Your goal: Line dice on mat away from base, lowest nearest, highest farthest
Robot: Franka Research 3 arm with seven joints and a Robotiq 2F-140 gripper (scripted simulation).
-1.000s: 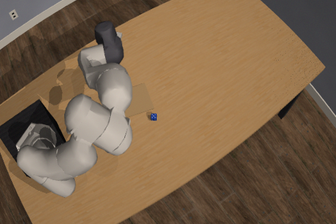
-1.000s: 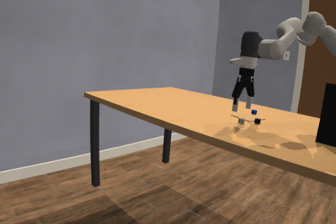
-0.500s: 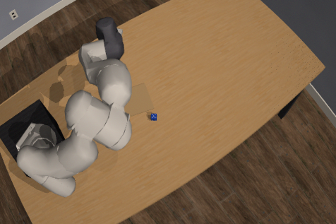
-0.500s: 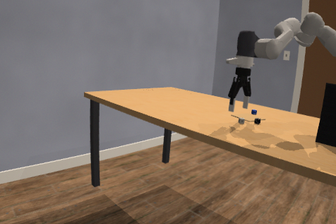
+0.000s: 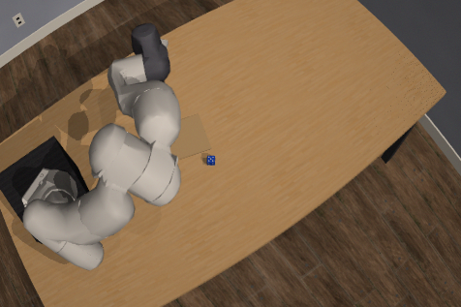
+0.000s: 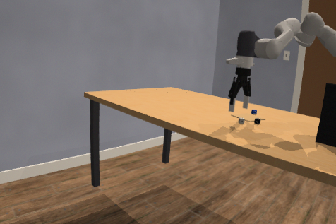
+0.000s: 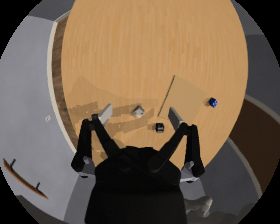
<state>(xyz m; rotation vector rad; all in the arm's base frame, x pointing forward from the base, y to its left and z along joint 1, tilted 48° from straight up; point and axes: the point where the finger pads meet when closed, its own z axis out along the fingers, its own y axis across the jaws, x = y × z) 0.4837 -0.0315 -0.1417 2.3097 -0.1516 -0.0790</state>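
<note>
Now: the white die 6 cm below my hand, 3 cm behind it and 1 cm to the left of it. The rest, counted from my hand: thin tan mat (14 cm to the right, 7 cm below, 1 cm behind); black die (9 cm behind, 6 cm to the right, 6 cm below); blue die (27 cm to the right, 6 cm below, 1 cm ahead).
</note>
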